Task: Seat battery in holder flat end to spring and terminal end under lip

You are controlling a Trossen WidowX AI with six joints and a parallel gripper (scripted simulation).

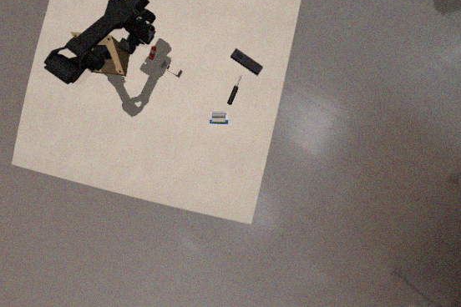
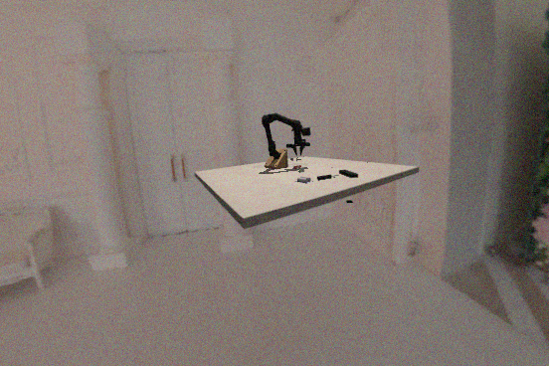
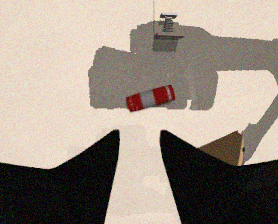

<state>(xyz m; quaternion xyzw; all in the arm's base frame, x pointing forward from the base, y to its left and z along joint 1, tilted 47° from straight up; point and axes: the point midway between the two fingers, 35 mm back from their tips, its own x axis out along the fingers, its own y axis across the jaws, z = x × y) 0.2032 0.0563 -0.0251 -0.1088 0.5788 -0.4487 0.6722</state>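
The battery lies 1 cm behind my gripper tip, 2 cm to the right of it and 9 cm below it. The rest, counted from my gripper tip: dark screwdriver: 42 cm ahead, 17 cm to the right, 9 cm below; then dark flat bar: 46 cm ahead, 3 cm to the right, 9 cm below.
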